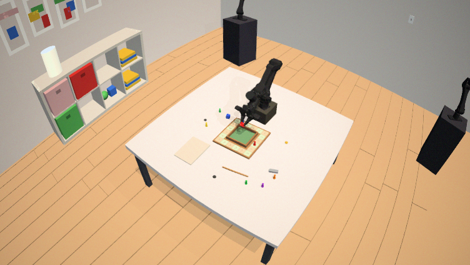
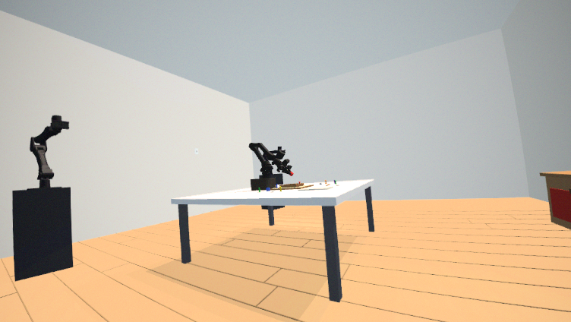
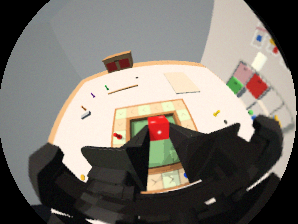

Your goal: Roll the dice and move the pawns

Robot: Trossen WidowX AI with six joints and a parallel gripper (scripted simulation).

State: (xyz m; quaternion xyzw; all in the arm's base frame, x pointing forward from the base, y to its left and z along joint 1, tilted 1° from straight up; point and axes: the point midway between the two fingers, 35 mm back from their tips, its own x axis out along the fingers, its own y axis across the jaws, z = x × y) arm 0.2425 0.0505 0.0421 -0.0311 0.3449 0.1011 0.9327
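The red pawn lies 1 cm behind my gripper tip, 11 cm to the left of it and 9 cm below it. From my gripper tip the other things lie so: blue pawn: 10 cm behind, 9 cm to the right, 9 cm below; yellow pawn: 10 cm ahead, 26 cm to the right, 10 cm below; wooden stick: 23 cm ahead, 19 cm to the left, 12 cm below.
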